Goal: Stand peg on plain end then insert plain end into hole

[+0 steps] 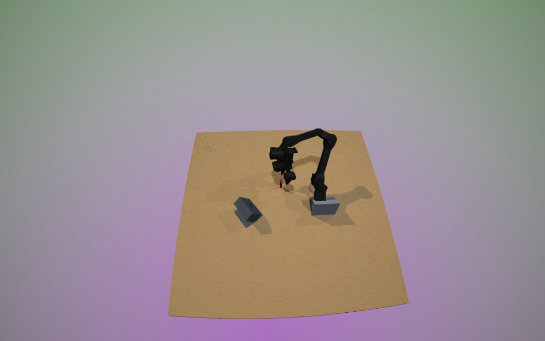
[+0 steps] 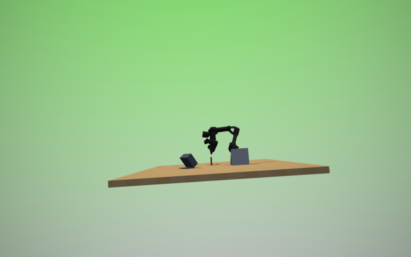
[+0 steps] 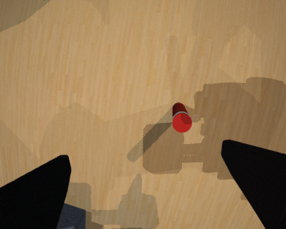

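My gripper tip is now 6 cm above the red peg, 2 cm to the left of it and 2 cm short of it. From my gripper tip the other things lie so: grey sloped panel: 21 cm ahead, 18 cm to the left, 5 cm below.
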